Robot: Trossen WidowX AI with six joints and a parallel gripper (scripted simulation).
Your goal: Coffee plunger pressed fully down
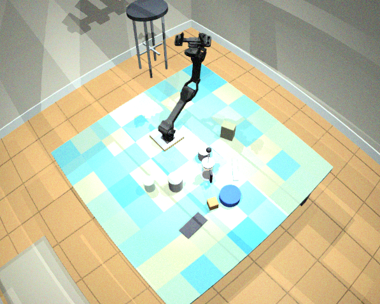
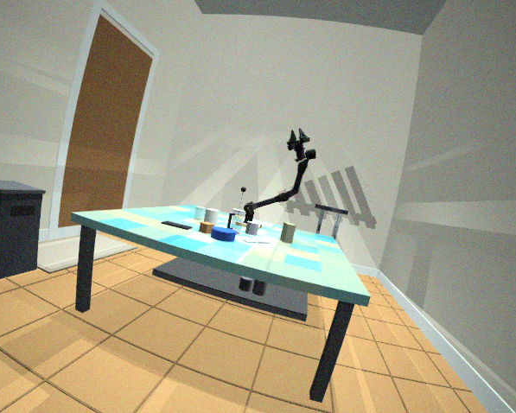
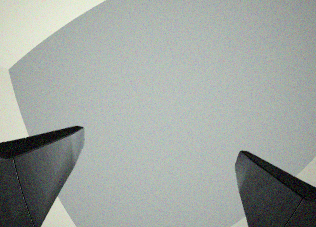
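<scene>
My gripper tip is 350 mm short of the coffee press, 200 mm to the left of it and 600 mm above it. Also, from my gripper tip: beige box 220 mm ahead, 90 mm to the left, 670 mm below; then white strip 420 mm ahead, 50 mm to the right, 720 mm below; then blue disc 530 mm ahead, 210 mm to the right, 700 mm below.
</scene>
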